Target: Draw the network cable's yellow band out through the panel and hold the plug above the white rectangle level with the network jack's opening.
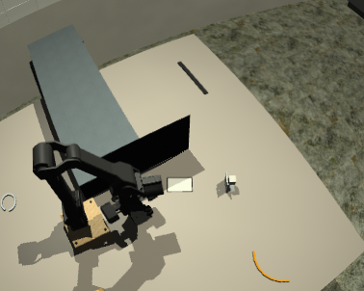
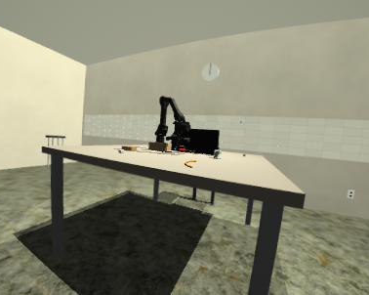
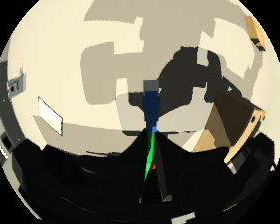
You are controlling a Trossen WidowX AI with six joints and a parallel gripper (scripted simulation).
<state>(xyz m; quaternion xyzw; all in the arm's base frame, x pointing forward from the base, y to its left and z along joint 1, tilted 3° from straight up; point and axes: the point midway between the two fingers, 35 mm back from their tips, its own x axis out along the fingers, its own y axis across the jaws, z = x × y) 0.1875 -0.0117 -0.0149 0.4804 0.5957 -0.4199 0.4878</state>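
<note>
The white rectangle lies 19 cm ahead of my hand, 3 cm to the left of it and 5 cm below it. The rest, counted from my hand: long grey cover: 5 cm behind, 56 cm to the left, 5 cm above; then blue plug: 1 cm ahead, 3 cm to the right, 2 cm below; then network jack: 35 cm ahead, 4 cm to the right, 1 cm below.
</note>
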